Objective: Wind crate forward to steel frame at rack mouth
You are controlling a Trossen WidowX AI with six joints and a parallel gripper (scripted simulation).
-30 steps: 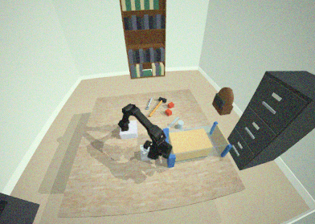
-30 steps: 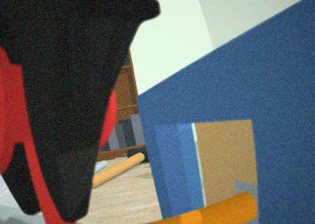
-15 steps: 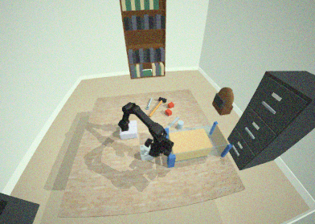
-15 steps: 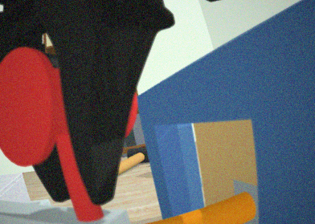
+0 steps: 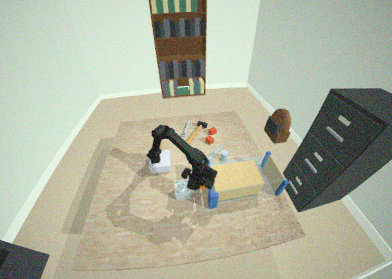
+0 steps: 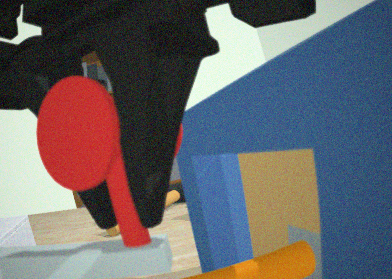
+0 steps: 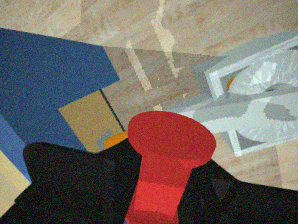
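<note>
Now: the winch handle 3 cm behind my gripper tip, 1 cm to the left of it and 1 cm below it. Round my gripper tip: blue frame: 7 cm ahead, 2 cm to the left, 1 cm below; then red grip: 2 cm above; then grey winch: 11 cm behind, 8 cm below, 2 cm to the left.
</note>
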